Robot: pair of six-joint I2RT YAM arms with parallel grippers.
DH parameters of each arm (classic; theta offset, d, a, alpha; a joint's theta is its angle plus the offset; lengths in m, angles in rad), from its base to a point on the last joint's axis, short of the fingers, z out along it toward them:
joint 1: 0 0.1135 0.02 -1.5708
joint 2: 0 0 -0.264 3.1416
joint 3: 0.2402 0 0.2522 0
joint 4: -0.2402 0 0.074 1.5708
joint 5: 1.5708 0 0 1.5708
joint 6: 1.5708 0.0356 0 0
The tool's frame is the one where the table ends.
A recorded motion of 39 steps. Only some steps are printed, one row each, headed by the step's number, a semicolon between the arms.
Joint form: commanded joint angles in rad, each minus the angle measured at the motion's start. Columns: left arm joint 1, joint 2, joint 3, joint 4, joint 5, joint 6; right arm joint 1, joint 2, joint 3, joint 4, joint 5, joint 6.
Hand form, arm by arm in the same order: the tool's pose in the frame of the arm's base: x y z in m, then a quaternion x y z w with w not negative. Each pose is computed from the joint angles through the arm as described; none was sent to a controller.
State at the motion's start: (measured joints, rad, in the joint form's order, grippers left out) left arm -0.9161 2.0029 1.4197 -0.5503 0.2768 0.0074; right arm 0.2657 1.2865 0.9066 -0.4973 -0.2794 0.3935
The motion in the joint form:
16: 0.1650 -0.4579 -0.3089 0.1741 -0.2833 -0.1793; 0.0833 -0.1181 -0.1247 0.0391 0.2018 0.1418
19: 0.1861 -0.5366 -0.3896 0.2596 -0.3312 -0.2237; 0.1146 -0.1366 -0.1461 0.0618 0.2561 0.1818
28: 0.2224 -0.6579 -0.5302 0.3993 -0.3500 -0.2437; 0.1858 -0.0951 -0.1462 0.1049 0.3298 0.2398
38: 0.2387 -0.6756 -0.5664 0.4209 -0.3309 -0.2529; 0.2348 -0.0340 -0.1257 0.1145 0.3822 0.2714
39: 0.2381 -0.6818 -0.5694 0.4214 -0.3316 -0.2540; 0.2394 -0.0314 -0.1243 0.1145 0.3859 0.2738
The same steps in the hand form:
16: 0.2459 -0.2293 0.2494 0.26403 0.89026 -0.16255 0.33362; 0.2235 0.0843 0.2378 0.07318 0.93135 0.18461 0.30522
19: 0.2410 -0.2131 0.2541 0.22090 0.88487 -0.16447 0.37572; 0.2187 0.0883 0.2365 0.08643 0.92718 0.17717 0.31855
28: 0.2302 -0.1881 0.2545 0.18421 0.86620 -0.17881 0.42871; 0.2206 0.1050 0.2305 0.09365 0.92601 0.16829 0.32468
38: 0.2286 -0.1815 0.2491 0.17735 0.86710 -0.18555 0.42692; 0.2252 0.1190 0.2239 0.09475 0.93065 0.15249 0.31883
39: 0.2276 -0.1808 0.2498 0.17674 0.86633 -0.18639 0.42835; 0.2251 0.1202 0.2237 0.09435 0.93083 0.15182 0.31876

